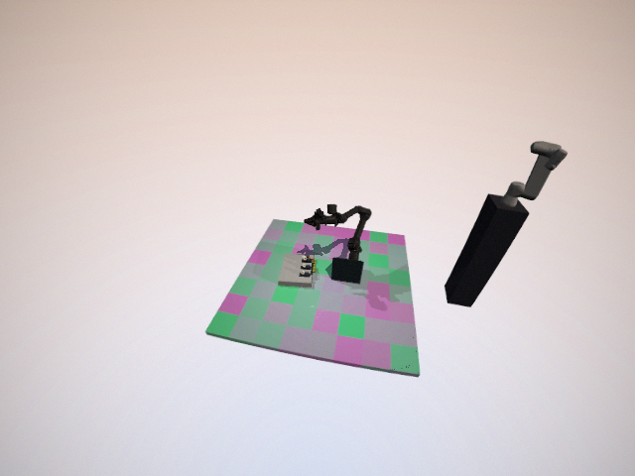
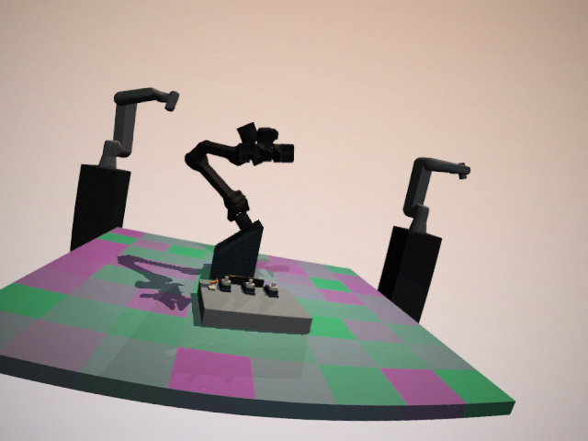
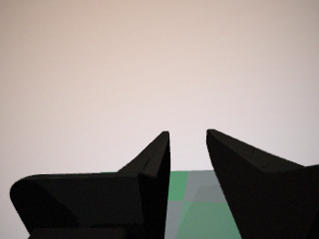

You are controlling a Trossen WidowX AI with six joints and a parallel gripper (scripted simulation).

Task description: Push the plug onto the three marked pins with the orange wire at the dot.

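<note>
My gripper tip is now 4 cm past the yellow band, 5 cm to the left of it and 40 cm above it. Also, from my gripper tip: pin strip (5 cm behind, 1 cm to the right, 42 cm below); grey holder (10 cm ahead, 2 cm to the left, 45 cm below).
</note>
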